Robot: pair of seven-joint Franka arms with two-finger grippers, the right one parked.
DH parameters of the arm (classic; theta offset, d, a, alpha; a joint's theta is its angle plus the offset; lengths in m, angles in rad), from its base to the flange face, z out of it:
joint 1: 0 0.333 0 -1.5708
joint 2: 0 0 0 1.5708
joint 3: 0 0.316 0.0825 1.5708
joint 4: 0 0 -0.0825 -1.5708
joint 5: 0 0.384 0 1.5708
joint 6: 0 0 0.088 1.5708
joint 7: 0 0.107 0 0
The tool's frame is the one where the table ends.
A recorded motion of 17 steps. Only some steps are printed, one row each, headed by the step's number.
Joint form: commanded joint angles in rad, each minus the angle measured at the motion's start. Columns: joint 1, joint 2, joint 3, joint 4, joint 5, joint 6, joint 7.
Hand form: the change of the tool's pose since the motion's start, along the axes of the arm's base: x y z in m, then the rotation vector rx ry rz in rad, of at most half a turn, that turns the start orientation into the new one. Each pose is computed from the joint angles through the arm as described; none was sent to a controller.
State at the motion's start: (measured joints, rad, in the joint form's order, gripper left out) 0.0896 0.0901 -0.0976 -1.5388 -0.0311 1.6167 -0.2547
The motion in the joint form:
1: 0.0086 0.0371 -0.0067 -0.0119 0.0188 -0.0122 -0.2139
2: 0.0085 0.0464 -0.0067 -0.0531 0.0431 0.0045 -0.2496
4: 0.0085 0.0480 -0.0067 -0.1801 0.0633 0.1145 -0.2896
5: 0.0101 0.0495 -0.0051 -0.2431 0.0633 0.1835 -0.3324
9: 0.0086 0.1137 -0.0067 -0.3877 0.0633 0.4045 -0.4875
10: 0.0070 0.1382 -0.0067 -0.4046 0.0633 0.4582 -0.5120
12: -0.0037 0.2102 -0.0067 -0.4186 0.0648 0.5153 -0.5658
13: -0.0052 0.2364 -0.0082 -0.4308 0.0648 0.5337 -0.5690
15: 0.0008 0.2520 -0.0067 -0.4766 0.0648 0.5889 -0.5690
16: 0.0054 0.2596 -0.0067 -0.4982 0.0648 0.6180 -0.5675
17: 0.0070 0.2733 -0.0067 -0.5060 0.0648 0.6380 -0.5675
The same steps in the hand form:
1: 0.0070 0.0040 -0.0284 0.0237 0.0675 0.2135
2: 0.0075 0.0064 -0.0520 0.0527 0.0990 0.2459
4: 0.0054 0.0075 -0.1040 0.0769 0.1150 0.2794
5: 0.0037 0.0088 -0.1291 0.0783 0.1110 0.3234
9: 0.0045 0.0058 -0.2161 0.0756 0.1013 0.4701
10: 0.0072 0.0047 -0.2339 0.0706 0.0901 0.4926
12: 0.0101 -0.0019 -0.2782 0.0749 0.1199 0.5331
13: 0.0078 -0.0039 -0.2974 0.0775 0.1400 0.5322
15: -0.0011 -0.0002 -0.3213 0.0765 0.1469 0.5382
16: -0.0054 0.0020 -0.3322 0.0747 0.1475 0.5408
17: -0.0068 0.0027 -0.3417 0.0732 0.1495 0.5422

